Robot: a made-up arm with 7 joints. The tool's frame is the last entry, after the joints.
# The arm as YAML. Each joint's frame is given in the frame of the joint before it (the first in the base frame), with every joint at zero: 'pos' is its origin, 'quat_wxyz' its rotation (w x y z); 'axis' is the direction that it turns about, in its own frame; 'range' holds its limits. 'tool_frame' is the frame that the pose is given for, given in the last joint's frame.
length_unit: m
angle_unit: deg
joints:
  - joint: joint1
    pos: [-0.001, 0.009, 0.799]
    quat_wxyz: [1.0, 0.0, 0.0, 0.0]
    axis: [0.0, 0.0, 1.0]
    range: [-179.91, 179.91]
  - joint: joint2
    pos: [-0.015, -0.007, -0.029]
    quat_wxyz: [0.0, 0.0, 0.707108, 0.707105]
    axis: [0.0, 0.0, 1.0]
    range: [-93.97, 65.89]
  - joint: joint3
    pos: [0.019, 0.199, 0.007]
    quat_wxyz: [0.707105, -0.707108, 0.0, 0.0]
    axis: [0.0, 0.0, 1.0]
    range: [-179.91, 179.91]
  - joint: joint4
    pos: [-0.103, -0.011, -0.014]
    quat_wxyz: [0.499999, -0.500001, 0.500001, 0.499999]
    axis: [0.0, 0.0, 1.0]
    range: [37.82, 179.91]
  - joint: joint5
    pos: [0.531, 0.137, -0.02]
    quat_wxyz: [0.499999, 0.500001, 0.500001, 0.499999]
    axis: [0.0, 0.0, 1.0]
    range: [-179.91, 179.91]
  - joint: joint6
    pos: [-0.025, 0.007, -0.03]
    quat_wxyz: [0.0, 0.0, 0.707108, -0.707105]
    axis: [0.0, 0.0, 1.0]
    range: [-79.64, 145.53]
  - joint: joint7
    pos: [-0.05, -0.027, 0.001]
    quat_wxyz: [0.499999, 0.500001, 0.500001, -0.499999]
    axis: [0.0, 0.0, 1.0]
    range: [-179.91, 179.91]
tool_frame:
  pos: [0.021, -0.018, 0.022]
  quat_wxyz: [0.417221, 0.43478, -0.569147, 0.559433]
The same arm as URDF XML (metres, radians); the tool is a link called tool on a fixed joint. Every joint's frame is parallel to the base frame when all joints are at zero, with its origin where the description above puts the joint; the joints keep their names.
<robot name="arm">
<link name="base"/>
<link name="link1"/>
<link name="link2"/>
<link name="link3"/>
<link name="link4"/>
<link name="link5"/>
<link name="link6"/>
<link name="link7"/>
<link name="tool"/>
<joint name="joint1" type="revolute"><parent link="base"/><child link="link1"/><origin xyz="-0.001 0.009 0.799"/><axis xyz="0 0 1"/><limit lower="-3.14" upper="3.14"/></joint>
<joint name="joint2" type="revolute"><parent link="link1"/><child link="link2"/><origin xyz="-0.015 -0.007 -0.029"/><axis xyz="0 1 0"/><limit lower="-1.6401" upper="1.15"/></joint>
<joint name="joint3" type="revolute"><parent link="link2"/><child link="link3"/><origin xyz="-0.019 0.007 0.199"/><axis xyz="0 0 1"/><limit lower="-3.14" upper="3.14"/></joint>
<joint name="joint4" type="revolute"><parent link="link3"/><child link="link4"/><origin xyz="0.103 0.011 -0.014"/><axis xyz="0 -1 0"/><limit lower="0.6601" upper="3.14"/></joint>
<joint name="joint5" type="revolute"><parent link="link4"/><child link="link5"/><origin xyz="0.137 0.02 -0.531"/><axis xyz="0 0 -1"/><limit lower="-3.14" upper="3.14"/></joint>
<joint name="joint6" type="revolute"><parent link="link5"/><child link="link6"/><origin xyz="-0.025 -0.007 0.03"/><axis xyz="0 1 0"/><limit lower="-1.39" upper="2.54"/></joint>
<joint name="joint7" type="revolute"><parent link="link6"/><child link="link7"/><origin xyz="0.05 0.001 -0.027"/><axis xyz="0 0 -1"/><limit lower="-3.14" upper="3.14"/></joint>
<joint name="tool_fixed" type="fixed"><parent link="link7"/><child link="tool"/><origin xyz="0.018 -0.021 -0.022" rpy="1.4765 1.292 1.4685"/></joint>
</robot>

